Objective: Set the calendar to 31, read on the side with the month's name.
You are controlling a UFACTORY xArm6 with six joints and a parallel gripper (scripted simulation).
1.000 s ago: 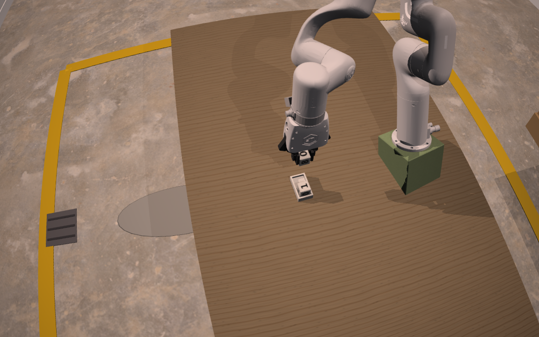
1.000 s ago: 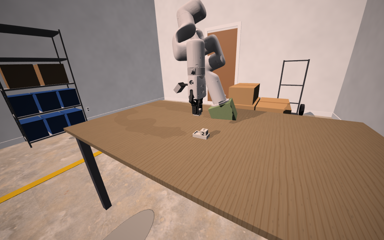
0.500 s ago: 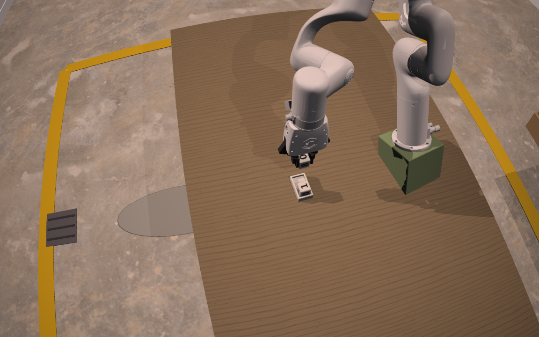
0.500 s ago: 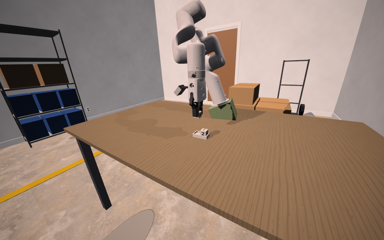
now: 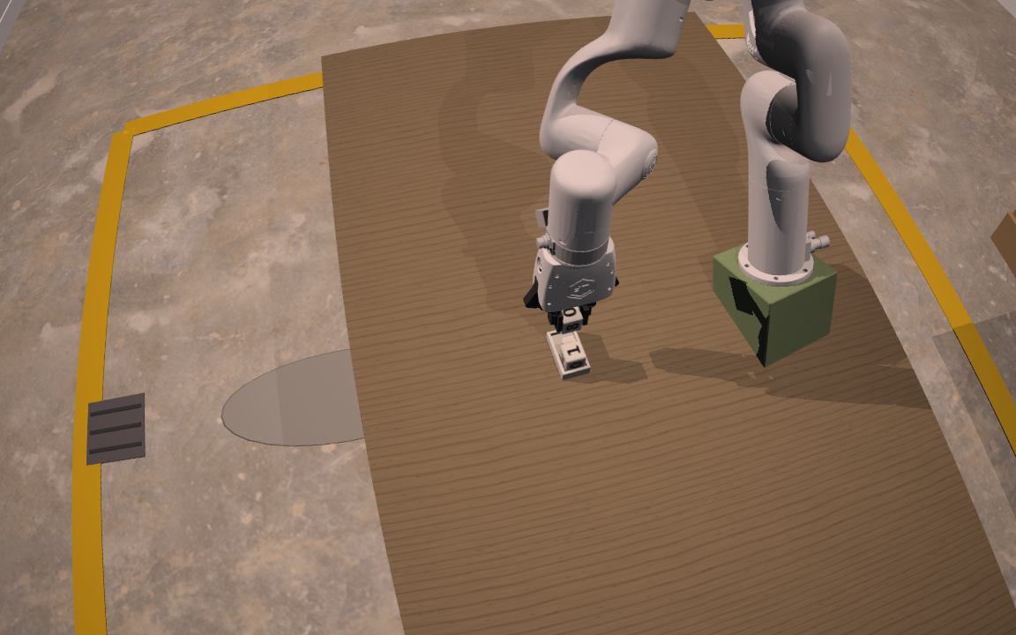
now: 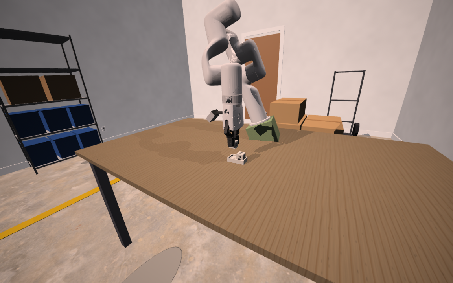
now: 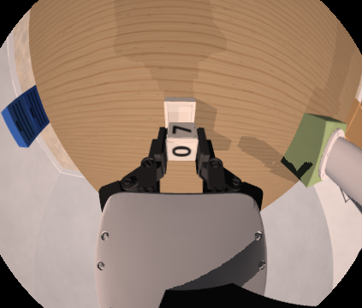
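Now: the cube 3 cm to the left of my hand and 6 cm below it. The rest, counted from my hand: tray: 2 cm to the left, 8 cm below.
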